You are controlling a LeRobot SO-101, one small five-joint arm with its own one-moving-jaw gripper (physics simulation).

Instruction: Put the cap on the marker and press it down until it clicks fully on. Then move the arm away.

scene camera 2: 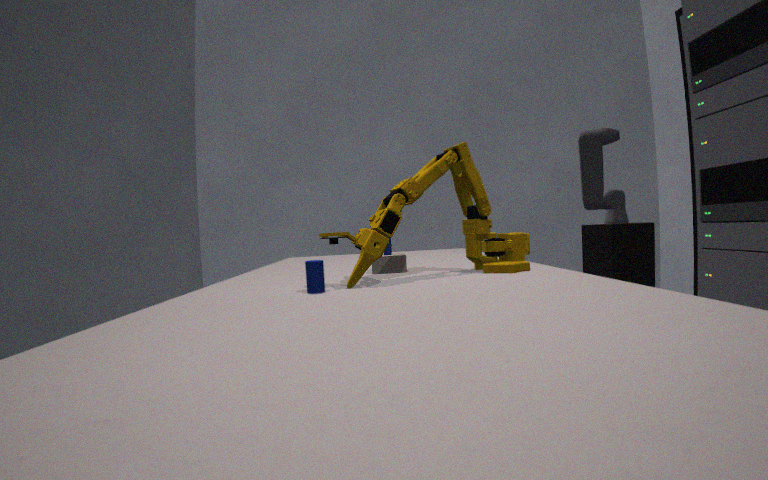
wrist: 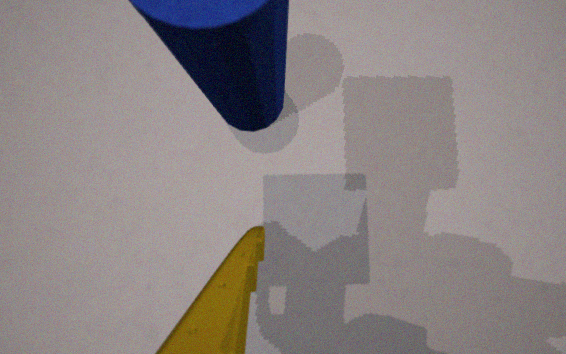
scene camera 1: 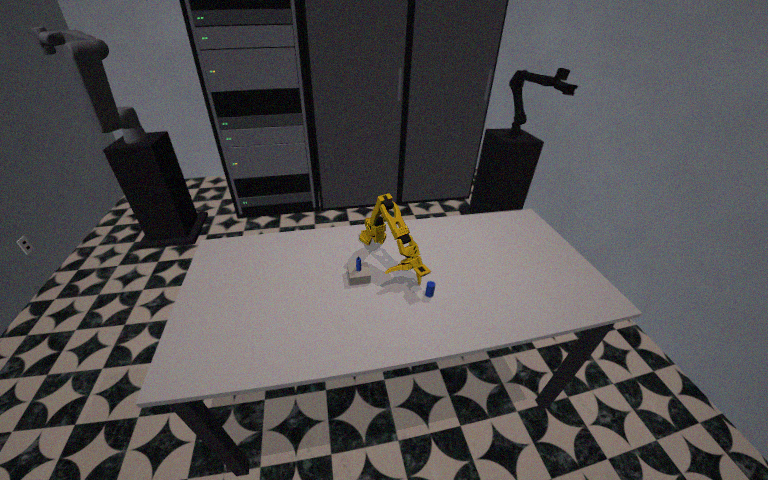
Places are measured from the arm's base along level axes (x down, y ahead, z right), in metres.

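Pixels of known places: end effector, tool point: (scene camera 2: 349, 285) (wrist: 264, 238) (scene camera 1: 418, 283); arm's base, origin of the base link: (scene camera 2: 491, 270) (scene camera 1: 373, 241).
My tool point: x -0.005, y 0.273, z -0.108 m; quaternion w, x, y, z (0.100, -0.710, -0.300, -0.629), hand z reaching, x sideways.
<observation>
Ahead of a thing's pixels: the offset from my tool point to its top centre. Level surfaces: height alone.
The blue cap {dx -0.045, dy +0.051, dz -0.022 m} (scene camera 1: 430, 289) (scene camera 2: 314, 277) (wrist: 245, 65) stands upright on the table, apart from the marker; its top is cut off by the wrist view's upper edge. The blue marker {dx -0.091, dy -0.074, dz +0.198 m} (scene camera 1: 358, 264) (scene camera 2: 387, 247) stands upright in a grey block {dx -0.032, dy -0.074, dz +0.198 m} (scene camera 1: 360, 277) (scene camera 2: 396, 264), tip up, and is partly hidden behind the arm in scene view 2. My gripper (scene camera 1: 403, 277) (scene camera 2: 355, 277) (wrist: 254, 247) is fully open and empty. One notched jaw shows in the wrist view, its tip low over the table and short of the cap, with a gap between them.
The white table {dx +0.005 m} (scene camera 1: 271, 339) (scene camera 2: 396, 367) carries the yellow arm's base, behind the block and cap. Two other arms stand on dark pedestals (scene camera 1: 152, 186) (scene camera 1: 506, 169) beyond the table, and a server rack (scene camera 1: 308, 113) stands behind it.
</observation>
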